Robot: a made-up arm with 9 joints. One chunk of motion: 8 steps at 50 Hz.
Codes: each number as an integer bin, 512 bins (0 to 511) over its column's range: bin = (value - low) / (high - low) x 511, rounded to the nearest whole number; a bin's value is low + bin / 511 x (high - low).
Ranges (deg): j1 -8..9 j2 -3..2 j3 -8..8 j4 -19..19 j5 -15..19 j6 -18..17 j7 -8..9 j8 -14..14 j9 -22..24
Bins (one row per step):
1: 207 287 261 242 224 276 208 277 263
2: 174 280 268 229 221 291 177 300 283
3: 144 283 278 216 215 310 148 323 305
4: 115 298 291 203 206 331 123 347 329
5: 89 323 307 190 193 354 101 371 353
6: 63 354 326 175 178 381 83 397 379
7: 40 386 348 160 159 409 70 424 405
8: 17 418 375 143 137 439 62 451 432
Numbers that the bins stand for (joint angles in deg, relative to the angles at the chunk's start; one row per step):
1: -1.11 -0.19 0.17 -1.00 -0.10 0.90 -1.08 1.18 1.68
2: -2.21 -0.26 0.39 -1.97 -0.30 1.93 -2.11 2.44 3.48
3: -3.21 -0.23 0.70 -2.94 -0.69 3.23 -3.08 3.70 5.46
4: -4.17 -0.08 1.11 -3.90 -1.29 4.67 -3.91 5.01 7.62
5: -5.04 0.16 1.61 -4.87 -2.16 6.25 -4.64 6.33 9.78
6: -5.90 0.46 2.21 -5.99 -3.16 8.10 -5.24 7.75 12.12
7: -6.67 0.78 2.90 -7.10 -4.42 10.01 -5.67 9.23 14.46
8: -7.43 1.09 3.74 -8.37 -5.88 12.07 -5.94 10.71 16.89

